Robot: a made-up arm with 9 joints.
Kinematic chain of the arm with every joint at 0, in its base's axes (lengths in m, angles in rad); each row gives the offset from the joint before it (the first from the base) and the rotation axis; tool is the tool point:
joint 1: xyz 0 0 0.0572 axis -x
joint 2: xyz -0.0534 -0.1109 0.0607 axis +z
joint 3: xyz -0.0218 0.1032 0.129 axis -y
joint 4: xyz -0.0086 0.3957 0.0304 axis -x
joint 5: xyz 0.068 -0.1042 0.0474 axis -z
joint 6: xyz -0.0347 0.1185 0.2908 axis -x
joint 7: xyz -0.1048 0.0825 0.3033 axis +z
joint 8: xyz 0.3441 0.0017 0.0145 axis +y
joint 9: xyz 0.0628 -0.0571 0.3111 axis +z
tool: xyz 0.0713 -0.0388 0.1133
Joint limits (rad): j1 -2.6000..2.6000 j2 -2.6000..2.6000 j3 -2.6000..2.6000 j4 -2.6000..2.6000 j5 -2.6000..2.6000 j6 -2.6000..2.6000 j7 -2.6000..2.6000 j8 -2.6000..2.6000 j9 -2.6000..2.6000
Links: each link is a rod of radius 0.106 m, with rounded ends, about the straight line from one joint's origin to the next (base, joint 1, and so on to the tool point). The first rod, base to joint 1, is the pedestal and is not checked.
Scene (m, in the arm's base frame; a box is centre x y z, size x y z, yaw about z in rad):
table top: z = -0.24
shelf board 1: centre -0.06 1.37 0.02 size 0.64 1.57 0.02 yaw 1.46
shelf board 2: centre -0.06 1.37 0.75 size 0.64 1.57 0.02 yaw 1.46
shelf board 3: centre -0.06 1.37 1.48 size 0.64 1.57 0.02 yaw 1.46
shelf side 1: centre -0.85 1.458 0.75 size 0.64 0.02 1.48 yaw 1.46
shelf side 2: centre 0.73 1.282 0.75 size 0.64 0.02 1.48 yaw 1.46
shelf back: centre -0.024 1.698 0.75 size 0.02 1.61 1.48 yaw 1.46
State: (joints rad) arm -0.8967 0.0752 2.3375 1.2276 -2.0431 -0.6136 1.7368 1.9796 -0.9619
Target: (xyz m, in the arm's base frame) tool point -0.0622 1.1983 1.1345
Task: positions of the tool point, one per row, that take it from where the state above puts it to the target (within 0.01 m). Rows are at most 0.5 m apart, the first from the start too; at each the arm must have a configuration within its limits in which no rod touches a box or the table.
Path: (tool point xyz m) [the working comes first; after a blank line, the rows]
Joints at the target: -0.9414 -0.0998 2.3548 1.6103 -2.0727 -0.8911 1.8100 1.5880 -1.0206
Straight joint move there: touches shelf board 2.

1: -0.4232 0.9869 0.3540
2: -0.4478 0.7181 0.3574
3: -0.3242 0.8325 0.7240
4: -0.1139 0.7334 1.1345
5: -0.0921 0.9833 1.1567
6: -0.0621 1.1983 1.1346

